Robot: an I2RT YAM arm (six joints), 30 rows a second.
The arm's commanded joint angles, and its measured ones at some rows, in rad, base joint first. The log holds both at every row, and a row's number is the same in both.
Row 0, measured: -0.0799, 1.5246, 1.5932, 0.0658, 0.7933, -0.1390
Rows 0 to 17, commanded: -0.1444, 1.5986, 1.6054, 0.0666, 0.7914, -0.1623; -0.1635, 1.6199, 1.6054, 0.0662, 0.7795, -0.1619; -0.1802, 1.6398, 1.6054, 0.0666, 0.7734, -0.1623; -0.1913, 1.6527, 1.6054, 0.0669, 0.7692, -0.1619; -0.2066, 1.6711, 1.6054, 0.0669, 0.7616, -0.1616; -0.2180, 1.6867, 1.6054, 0.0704, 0.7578, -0.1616; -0.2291, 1.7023, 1.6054, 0.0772, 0.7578, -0.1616; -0.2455, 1.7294, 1.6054, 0.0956, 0.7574, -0.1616; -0.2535, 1.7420, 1.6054, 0.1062, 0.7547, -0.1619; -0.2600, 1.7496, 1.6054, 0.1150, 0.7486, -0.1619; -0.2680, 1.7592, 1.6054, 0.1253, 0.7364, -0.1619; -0.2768, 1.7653, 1.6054, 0.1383, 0.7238, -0.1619; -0.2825, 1.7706, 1.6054, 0.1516, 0.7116, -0.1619; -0.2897, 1.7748, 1.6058, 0.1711, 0.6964, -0.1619; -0.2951, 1.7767, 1.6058, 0.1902, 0.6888, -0.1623; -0.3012, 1.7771, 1.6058, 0.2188, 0.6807, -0.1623; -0.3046, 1.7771, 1.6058, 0.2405, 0.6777, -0.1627; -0.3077, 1.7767, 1.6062, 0.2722, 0.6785, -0.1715
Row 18, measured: -0.2909, 1.7817, 1.5932, 0.2092, 0.7105, -0.1589
